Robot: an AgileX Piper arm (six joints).
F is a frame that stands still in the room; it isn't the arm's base.
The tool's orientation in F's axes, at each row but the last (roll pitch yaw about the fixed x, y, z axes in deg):
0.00 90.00 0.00
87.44 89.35 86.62
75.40 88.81 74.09
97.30 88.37 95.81
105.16 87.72 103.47
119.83 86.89 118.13
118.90 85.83 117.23
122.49 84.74 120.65
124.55 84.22 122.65
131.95 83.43 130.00
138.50 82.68 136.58
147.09 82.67 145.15
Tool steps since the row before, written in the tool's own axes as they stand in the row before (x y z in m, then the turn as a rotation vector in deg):
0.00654 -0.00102 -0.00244 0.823 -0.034 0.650
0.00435 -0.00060 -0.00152 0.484 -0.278 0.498
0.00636 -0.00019 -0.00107 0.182 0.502 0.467
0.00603 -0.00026 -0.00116 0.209 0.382 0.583
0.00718 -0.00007 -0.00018 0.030 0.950 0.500
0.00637 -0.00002 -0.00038 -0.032 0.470 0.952
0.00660 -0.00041 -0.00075 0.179 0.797 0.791
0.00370 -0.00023 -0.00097 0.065 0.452 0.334
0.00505 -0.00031 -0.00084 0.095 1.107 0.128
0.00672 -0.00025 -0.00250 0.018 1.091 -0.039
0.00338 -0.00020 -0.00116 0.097 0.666 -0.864
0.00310 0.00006 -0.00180 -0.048 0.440 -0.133
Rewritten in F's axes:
-0.00244 -0.00102 -0.00654 0.650 -0.034 -0.823
-0.00153 -0.00053 -0.00436 0.494 -0.280 -0.487
-0.00104 -0.00004 -0.00637 0.479 0.495 -0.169
-0.00118 -0.00006 -0.00603 0.592 0.373 -0.200
-0.00025 0.00021 -0.00718 0.528 0.935 0.001
-0.00054 0.00030 -0.00635 0.966 0.440 0.028
-0.00098 0.00004 -0.00658 0.808 0.784 -0.156
-0.00115 0.00009 -0.00365 0.346 0.445 -0.046
-0.00112 0.00015 -0.00500 0.162 1.107 -0.010
-0.00300 0.00042 -0.00651 0.000 1.089 0.078
-0.00147 0.00013 -0.00326 -0.844 0.697 0.042
-0.00211 0.00034 -0.00288 -0.111 0.439 0.092

